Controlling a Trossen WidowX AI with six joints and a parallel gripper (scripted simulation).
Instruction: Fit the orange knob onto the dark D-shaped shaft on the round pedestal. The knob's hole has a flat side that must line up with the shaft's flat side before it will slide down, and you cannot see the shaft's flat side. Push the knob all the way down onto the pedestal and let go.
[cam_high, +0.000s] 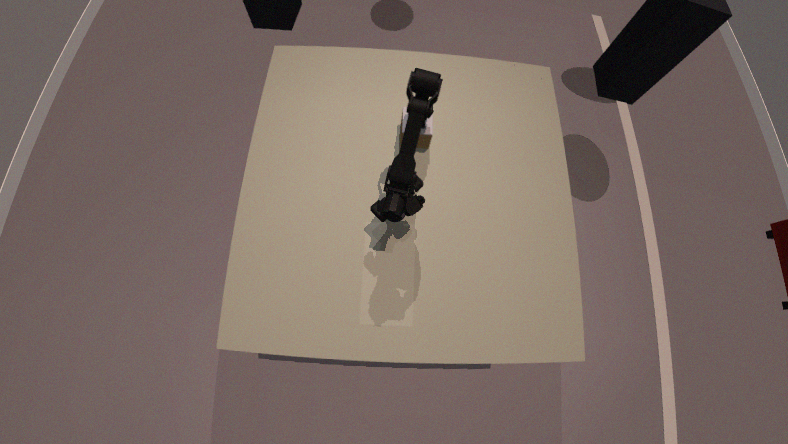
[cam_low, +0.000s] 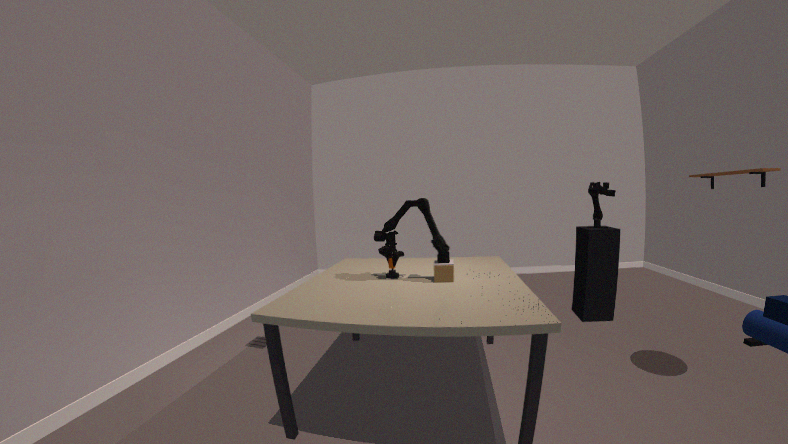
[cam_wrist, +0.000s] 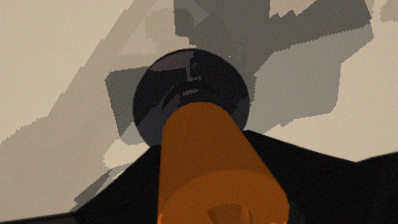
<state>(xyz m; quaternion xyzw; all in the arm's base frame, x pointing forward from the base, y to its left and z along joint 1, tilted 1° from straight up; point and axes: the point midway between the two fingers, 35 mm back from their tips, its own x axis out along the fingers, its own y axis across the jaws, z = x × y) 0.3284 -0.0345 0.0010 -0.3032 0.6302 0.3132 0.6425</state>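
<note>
My gripper tip is 4 cm above the round pedestal. Round my gripper tip: orange knob (2 cm above).
</note>
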